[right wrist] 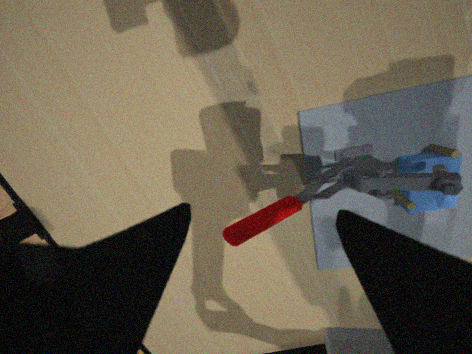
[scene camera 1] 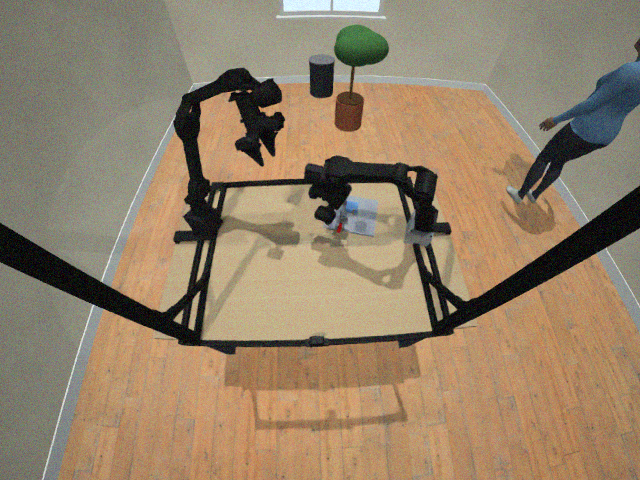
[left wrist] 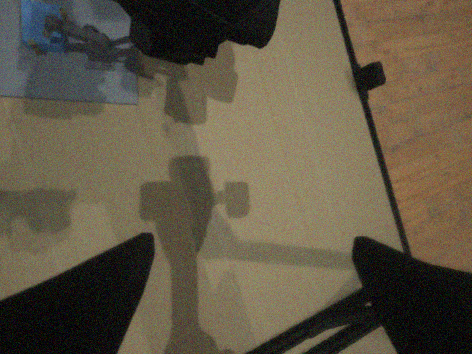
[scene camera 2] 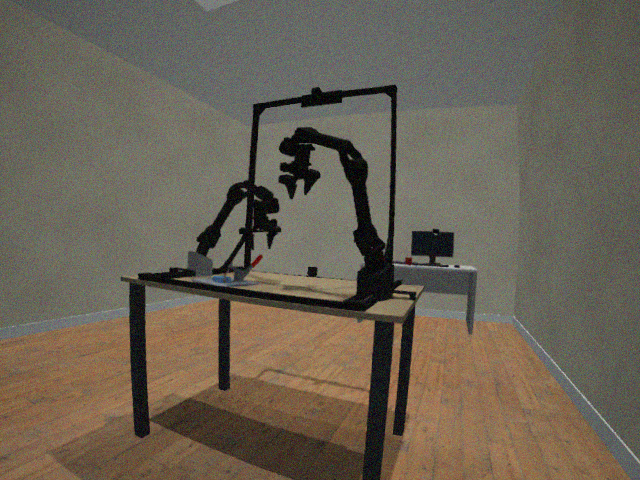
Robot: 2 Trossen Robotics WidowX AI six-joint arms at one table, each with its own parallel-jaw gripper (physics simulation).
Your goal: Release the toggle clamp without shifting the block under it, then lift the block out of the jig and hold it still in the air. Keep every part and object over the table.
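Frame: origin at the left arm's base, x right, y ahead, z up, level; centimetres.
Where they show: left gripper, between the fingertips: (scene camera 1: pixel 268 161) (left wrist: pixel 253 244) (scene camera 2: pixel 298 197); right gripper, between the fingertips: (right wrist: pixel 262 214) (scene camera 2: pixel 261 249); left arm's base, origin of its link: (scene camera 1: pixel 199 212) (scene camera 2: pixel 375 268); right arm's base, origin of its link: (scene camera 1: pixel 423 223) (scene camera 2: pixel 200 255).
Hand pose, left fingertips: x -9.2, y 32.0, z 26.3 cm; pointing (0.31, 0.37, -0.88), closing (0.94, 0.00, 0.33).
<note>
Each offset is from my left fingertips to the top centre of the thing. "spot": to the spot under its first point. Level surfaces: height alone.
The toggle clamp's red handle @(spot: dz -25.7, dx +0.8, dy +24.9 cm) (scene camera 1: pixel 339 227) (scene camera 2: pixel 256 260) (right wrist: pixel 262 220) slants up and away from the block. In the right wrist view its dark arm (right wrist: pixel 400 182) reaches over the blue block @(dz -34.4, dx -17.8, dy +26.1 cm) (scene camera 1: pixel 352 206) (scene camera 2: pixel 221 279) (left wrist: pixel 42 25) (right wrist: pixel 432 201); whether the tip presses on it I cannot tell. The block sits between brass-coloured pins on the grey-blue jig plate @(dz -36.5, dx -15.6, dy +27.2 cm) (scene camera 1: pixel 369 206) (left wrist: pixel 117 95) (right wrist: pixel 330 250). My right gripper (right wrist: pixel 262 214) (scene camera 2: pixel 270 242) is open and empty above the handle, which appears between its fingertips. My left gripper (scene camera 1: pixel 267 159) (scene camera 2: pixel 299 195) (left wrist: pixel 253 244) is open and empty, high up, away from the jig.
A grey panel (scene camera 1: pixel 418 235) (scene camera 2: pixel 199 262) (right wrist: pixel 355 340) stands near the right arm's base. A black frame (scene camera 1: pixel 258 342) (scene camera 2: pixel 393 180) borders the wooden table @(dz -37.4 cm) (scene camera 1: pixel 320 299) and rises above it. In the left wrist view, part of the right arm (left wrist: pixel 200 25) covers the area beside the clamp.
</note>
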